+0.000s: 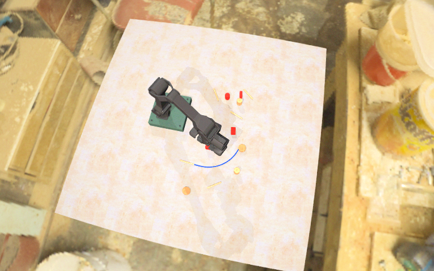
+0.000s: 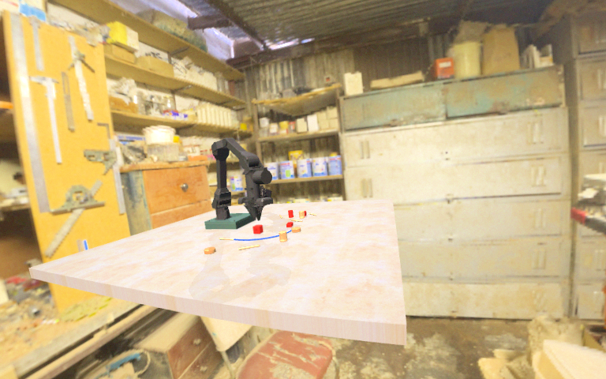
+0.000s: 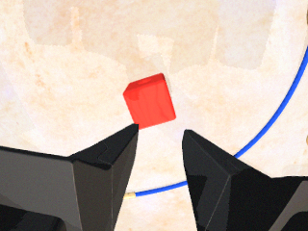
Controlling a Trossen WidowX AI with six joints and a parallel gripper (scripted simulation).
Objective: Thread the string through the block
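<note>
Now: gripper tip 40 mm above the red block, 10 mm to the right of it and 10 mm past it. Also, from my gripper tip: red piece: 120 mm to the left, 100 mm ahead, 50 mm below; then round wooden button: 160 mm ahead, 50 mm below, 40 mm to the left; then thin wooden stick: 100 mm to the right, 80 mm behind, 60 mm below.
</note>
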